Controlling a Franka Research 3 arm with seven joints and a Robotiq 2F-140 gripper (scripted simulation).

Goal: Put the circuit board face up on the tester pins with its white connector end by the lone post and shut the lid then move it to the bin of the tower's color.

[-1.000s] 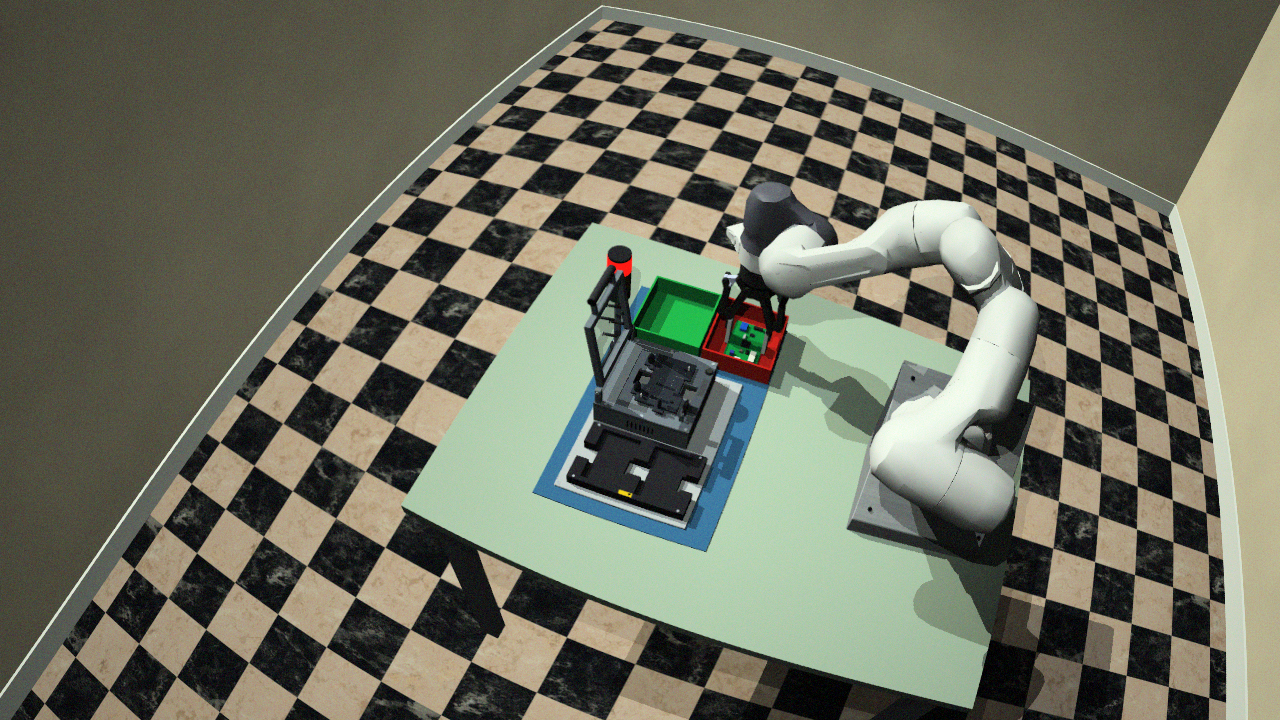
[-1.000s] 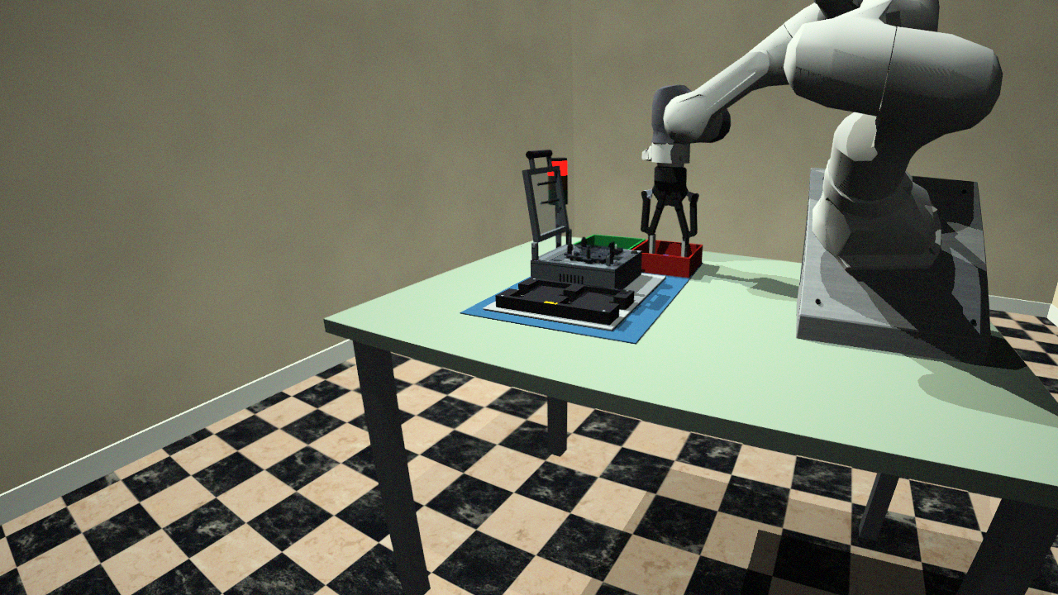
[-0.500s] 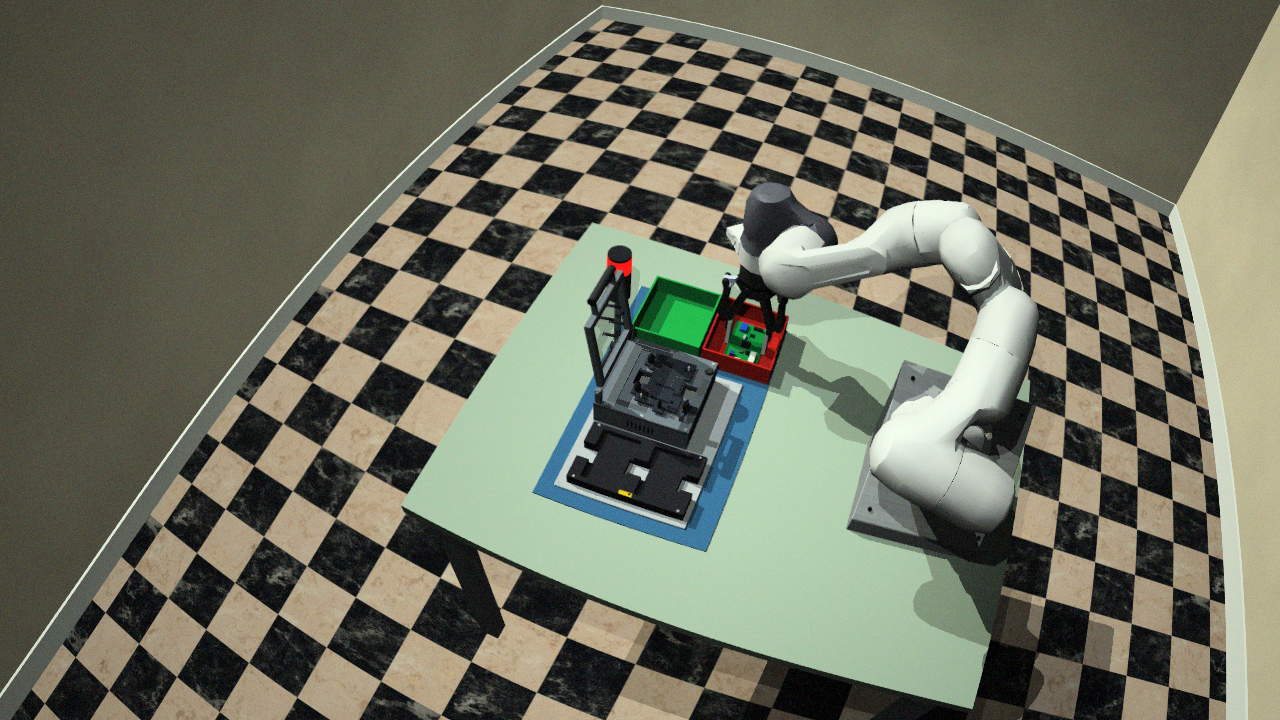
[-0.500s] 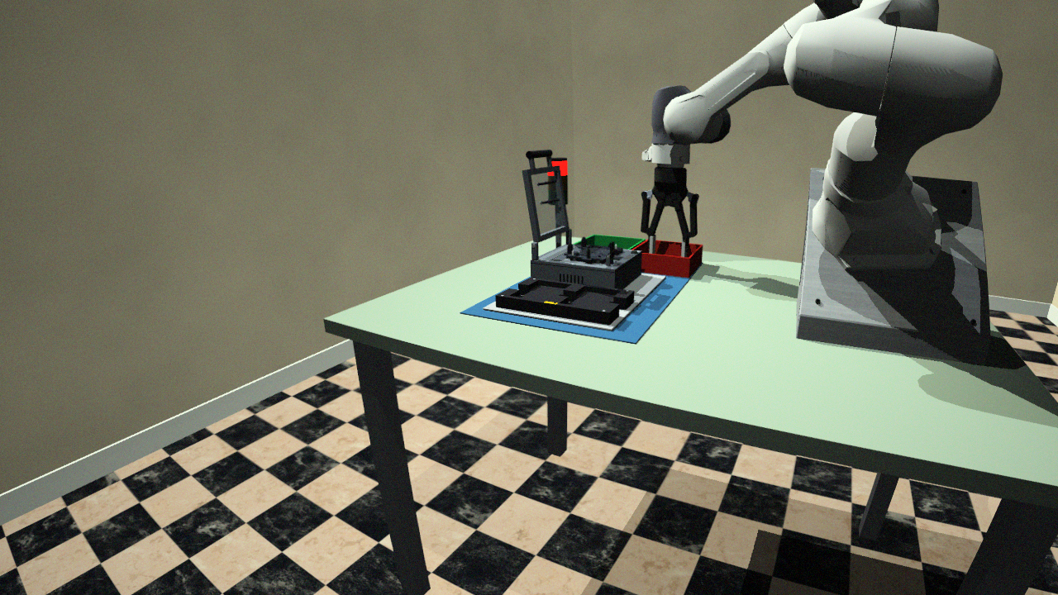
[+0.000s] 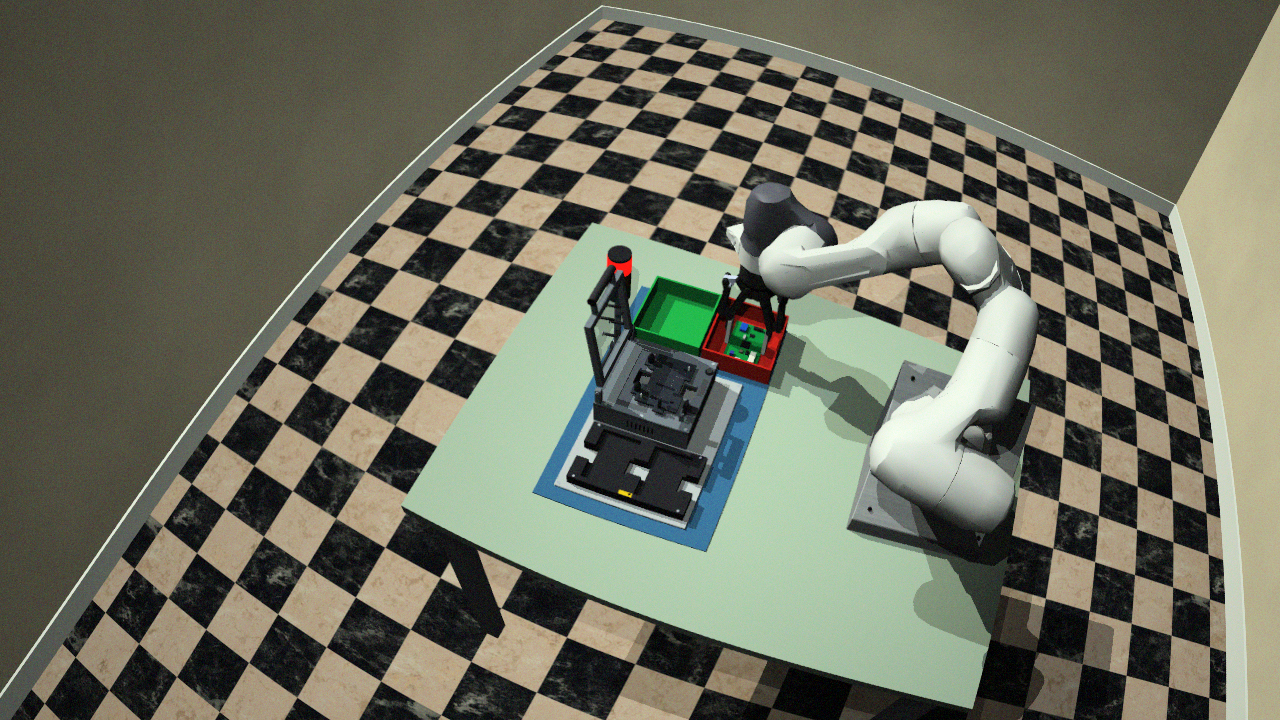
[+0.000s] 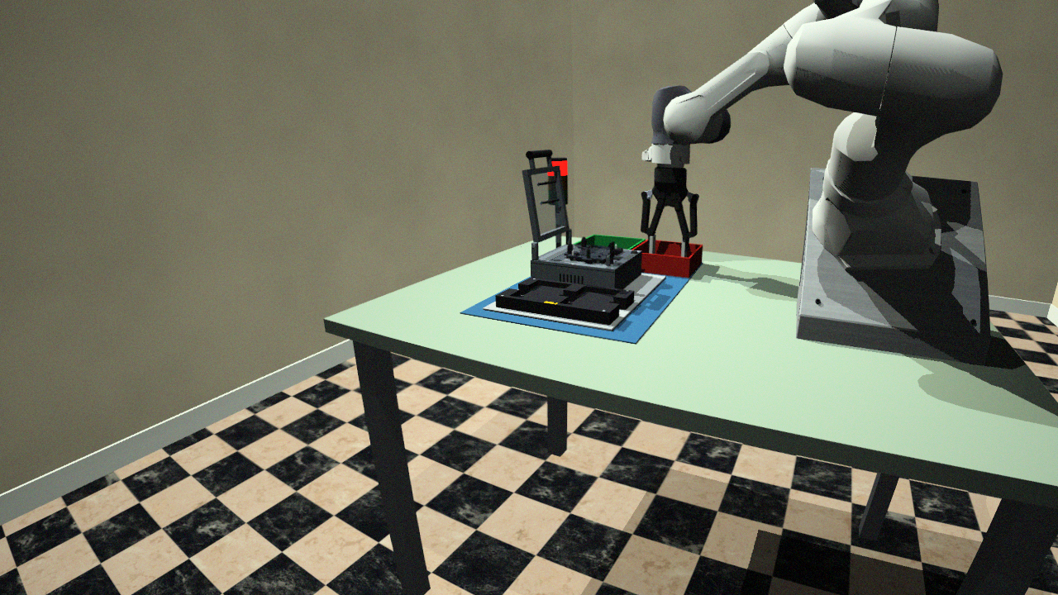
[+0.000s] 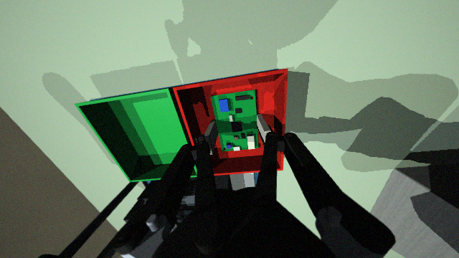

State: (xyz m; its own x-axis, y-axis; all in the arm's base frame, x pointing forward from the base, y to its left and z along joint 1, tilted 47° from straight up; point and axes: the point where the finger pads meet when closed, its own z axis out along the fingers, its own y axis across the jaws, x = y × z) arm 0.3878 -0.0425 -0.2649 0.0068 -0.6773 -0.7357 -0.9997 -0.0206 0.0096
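My gripper is now 20 mm above the red bin. The rest, counted from my hand: tester plate 210 mm to the left, 110 mm ahead, 40 mm above; green circuit board 20 mm below; green bin 150 mm ahead, 20 mm below.
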